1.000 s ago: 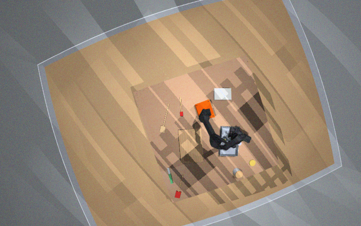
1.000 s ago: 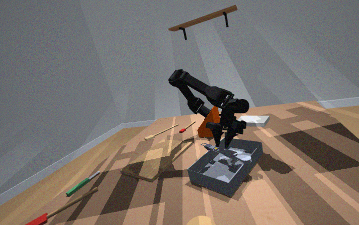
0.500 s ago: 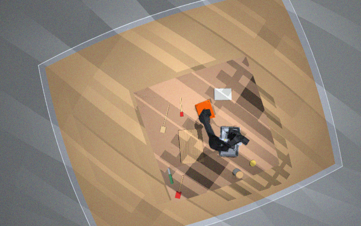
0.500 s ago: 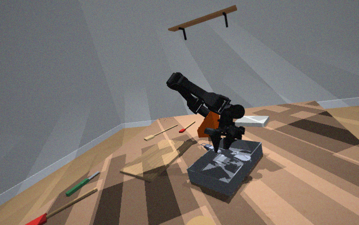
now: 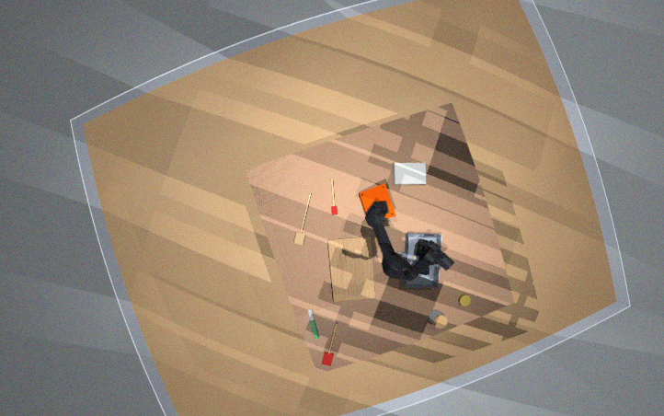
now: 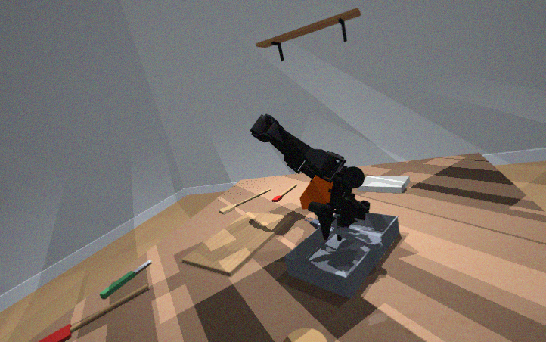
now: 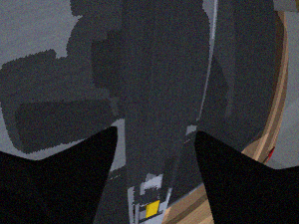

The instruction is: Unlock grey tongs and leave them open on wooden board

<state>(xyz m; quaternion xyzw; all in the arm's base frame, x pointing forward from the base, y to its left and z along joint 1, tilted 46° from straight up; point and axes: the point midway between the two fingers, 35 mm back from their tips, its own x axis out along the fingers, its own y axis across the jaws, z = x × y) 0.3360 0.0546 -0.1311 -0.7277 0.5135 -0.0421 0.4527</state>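
Right now my gripper tip is 4 cm to the right of the grey roasting tin, 1 cm short of it and 1 cm above it. Also, from my gripper tip: wooden board: 36 cm to the right, 5 cm behind, 3 cm below; then white block: 48 cm behind, 11 cm to the left, 2 cm below.
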